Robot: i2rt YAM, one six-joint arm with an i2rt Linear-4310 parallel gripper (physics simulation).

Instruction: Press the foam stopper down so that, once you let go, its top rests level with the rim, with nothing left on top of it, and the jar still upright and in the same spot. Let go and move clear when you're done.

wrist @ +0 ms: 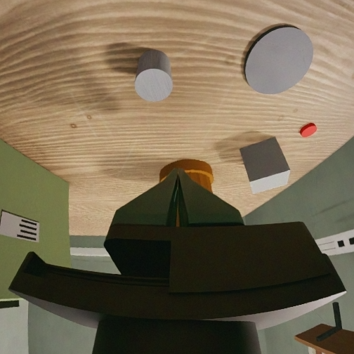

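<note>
The orange-brown wooden jar (186,165) stands upright on the table, at the centre of the wrist view. Its lower band and part of its side show; its rim and the rest are hidden behind my fingers. The green foam stopper does not show in this view, so its height against the rim cannot be told. My gripper (177,174) is shut, with its fingertips together and nothing between them. The tips overlap the jar in the view; whether they touch anything there is hidden.
On the wooden table (100,150) are a grey cylinder (153,82), a flat grey disc (279,61), a grey block (266,162) right of the jar and a small red disc (308,130). A green panel (35,190) stands at the left.
</note>
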